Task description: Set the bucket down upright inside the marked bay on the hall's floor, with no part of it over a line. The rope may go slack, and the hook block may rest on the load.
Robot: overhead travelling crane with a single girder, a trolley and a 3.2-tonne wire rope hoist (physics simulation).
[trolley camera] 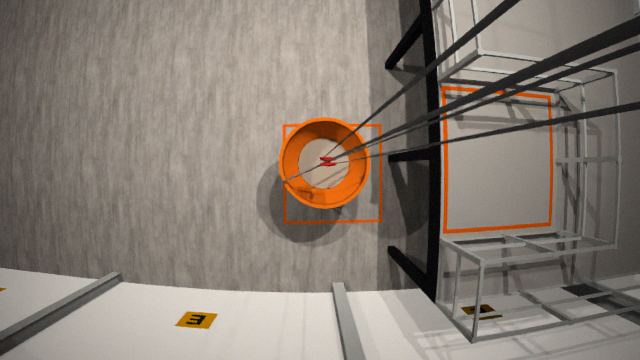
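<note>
The orange bucket (325, 197) hangs upright, seen from above into its open top, with a pale round bottom. Its shadow lies offset on the floor to the lower left, so it appears to be above the floor. Behind it is the marked bay (381, 175), an orange square outline on the floor. In this view the bucket covers parts of the top and left lines, and the right and bottom lines show beyond it. My gripper, the red hook block (327, 161), shows over the bucket's middle on slanting ropes and carries the bucket. The hook itself is too small to make out.
A black beam (434, 200) with side struts runs along the right of the bay. Beyond it are a larger orange outline (500, 228) and grey railing frames (481, 300). A white wall with a grey column (345, 320) and a yellow sign (196, 320) stands along the lower edge.
</note>
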